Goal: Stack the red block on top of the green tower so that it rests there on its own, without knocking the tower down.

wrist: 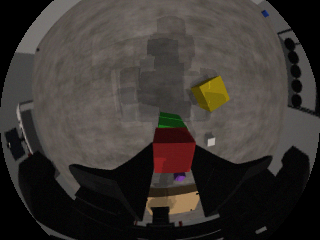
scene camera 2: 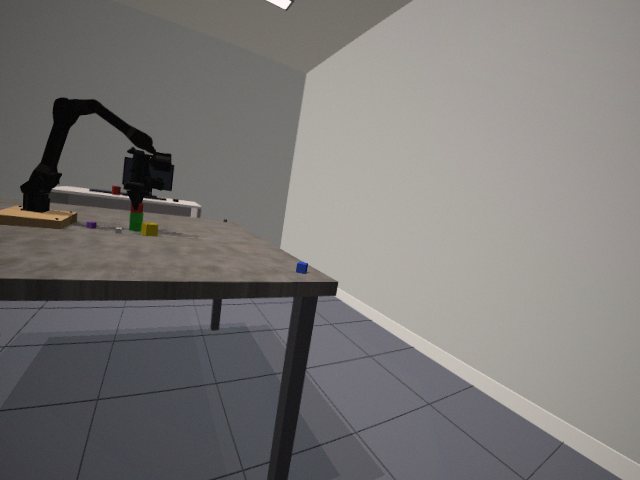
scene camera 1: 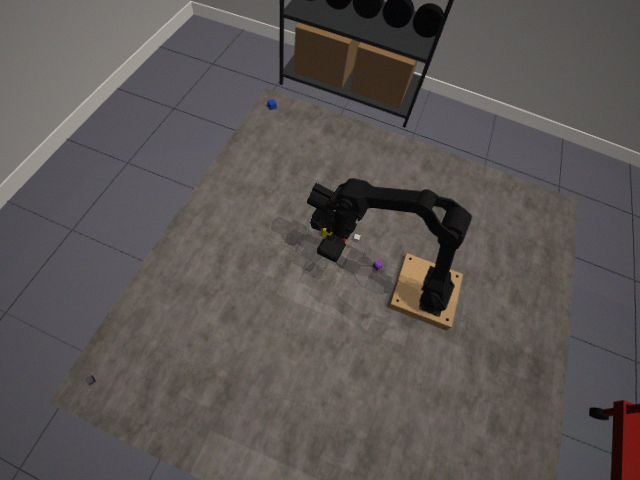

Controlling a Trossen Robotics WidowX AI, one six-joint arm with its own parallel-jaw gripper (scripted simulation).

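Observation:
My gripper (scene camera 1: 337, 244). Same gripper (wrist: 171, 145), again the gripper (scene camera 2: 136, 209). Red block (wrist: 173, 148). Yellow block (wrist: 210, 94).

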